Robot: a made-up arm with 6 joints.
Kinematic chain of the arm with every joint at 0, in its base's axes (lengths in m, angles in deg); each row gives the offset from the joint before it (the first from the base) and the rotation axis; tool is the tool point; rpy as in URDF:
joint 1: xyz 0 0 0.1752 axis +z
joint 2: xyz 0 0 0 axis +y
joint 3: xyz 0.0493 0 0.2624 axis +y
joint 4: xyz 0.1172 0 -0.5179 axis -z
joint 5: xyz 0 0 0 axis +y
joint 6: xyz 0.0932 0 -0.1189 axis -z
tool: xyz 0 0 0 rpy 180 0 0
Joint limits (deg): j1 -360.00..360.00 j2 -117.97..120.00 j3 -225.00..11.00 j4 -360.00..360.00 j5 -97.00..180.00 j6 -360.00..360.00
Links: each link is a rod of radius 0.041 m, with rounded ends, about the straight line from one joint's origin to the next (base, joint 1, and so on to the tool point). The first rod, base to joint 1, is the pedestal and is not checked.
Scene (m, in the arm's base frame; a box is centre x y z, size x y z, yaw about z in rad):
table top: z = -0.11
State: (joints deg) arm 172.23 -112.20 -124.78 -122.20 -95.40 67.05
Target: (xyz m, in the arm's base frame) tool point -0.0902 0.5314 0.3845
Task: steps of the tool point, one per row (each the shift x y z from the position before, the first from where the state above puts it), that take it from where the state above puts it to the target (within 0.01 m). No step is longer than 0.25 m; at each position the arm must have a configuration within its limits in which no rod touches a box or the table.
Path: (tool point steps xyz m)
1: -0.1140 -0.0882 0.1902
2: -0.1719 -0.0262 0.1558
3: -0.1933 0.0516 0.1052
4: -0.1742 0.1256 0.0437
5: -0.1204 0.1769 -0.0215
6: -0.0472 0.1926 -0.0832
7: 0.0266 0.1681 -0.1343
8: 0.0819 0.1095 -0.1694

